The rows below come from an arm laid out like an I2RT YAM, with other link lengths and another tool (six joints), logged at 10 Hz.
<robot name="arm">
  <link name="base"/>
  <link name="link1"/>
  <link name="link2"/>
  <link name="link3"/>
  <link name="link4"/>
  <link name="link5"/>
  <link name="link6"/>
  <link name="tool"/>
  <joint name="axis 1" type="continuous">
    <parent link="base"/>
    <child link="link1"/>
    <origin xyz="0 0 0.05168" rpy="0 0 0"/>
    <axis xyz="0 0 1"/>
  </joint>
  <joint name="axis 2" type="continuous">
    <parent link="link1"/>
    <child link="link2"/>
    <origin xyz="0.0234 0.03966 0.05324" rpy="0 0 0"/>
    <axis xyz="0 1 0"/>
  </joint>
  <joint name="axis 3" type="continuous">
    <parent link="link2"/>
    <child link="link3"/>
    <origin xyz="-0.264 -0.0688 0" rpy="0 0 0"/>
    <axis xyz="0 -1 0"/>
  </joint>
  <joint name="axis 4" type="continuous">
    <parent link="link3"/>
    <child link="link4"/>
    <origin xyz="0.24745 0.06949 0.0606" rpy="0 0 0"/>
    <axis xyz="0 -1 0"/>
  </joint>
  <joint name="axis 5" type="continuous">
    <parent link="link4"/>
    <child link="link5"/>
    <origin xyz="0.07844 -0.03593 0.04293" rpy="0 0 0"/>
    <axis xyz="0 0 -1"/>
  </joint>
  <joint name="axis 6" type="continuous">
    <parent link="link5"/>
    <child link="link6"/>
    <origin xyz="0.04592 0 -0.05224" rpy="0 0 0"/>
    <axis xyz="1 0 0"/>
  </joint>
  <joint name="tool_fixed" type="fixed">
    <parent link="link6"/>
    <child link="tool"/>
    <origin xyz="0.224 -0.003 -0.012" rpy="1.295 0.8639 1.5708"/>
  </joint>
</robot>
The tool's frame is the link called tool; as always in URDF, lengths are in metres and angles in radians. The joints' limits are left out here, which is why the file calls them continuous.
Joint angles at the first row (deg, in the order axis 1, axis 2, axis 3, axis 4, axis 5, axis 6):
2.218 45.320 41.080 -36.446 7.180 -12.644
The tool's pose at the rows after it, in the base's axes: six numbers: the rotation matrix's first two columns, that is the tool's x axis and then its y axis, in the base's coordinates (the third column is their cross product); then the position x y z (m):
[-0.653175, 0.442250, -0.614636, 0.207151, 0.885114, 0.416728, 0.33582, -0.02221, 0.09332]
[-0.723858, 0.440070, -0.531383, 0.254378, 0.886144, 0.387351, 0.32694, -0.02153, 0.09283]
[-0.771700, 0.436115, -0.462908, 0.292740, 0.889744, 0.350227, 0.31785, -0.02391, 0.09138]
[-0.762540, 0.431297, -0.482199, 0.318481, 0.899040, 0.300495, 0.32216, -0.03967, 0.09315]
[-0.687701, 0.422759, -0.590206, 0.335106, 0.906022, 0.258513, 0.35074, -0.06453, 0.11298]
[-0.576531, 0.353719, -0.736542, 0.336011, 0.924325, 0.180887, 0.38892, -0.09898, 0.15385]
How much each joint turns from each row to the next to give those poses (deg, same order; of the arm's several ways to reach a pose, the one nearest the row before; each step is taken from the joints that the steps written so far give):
-0.001 10.950 11.825 -10.011 0.086 0.239
0.000 6.930 8.459 -8.502 -0.218 0.022
0.025 5.267 6.142 -6.514 0.460 -0.085
-0.002 1.574 1.025 0.133 3.431 -0.046
0.001 0.305 0.002 5.855 5.705 -0.021
-0.305 0.066 -0.001 9.486 7.585 -3.824

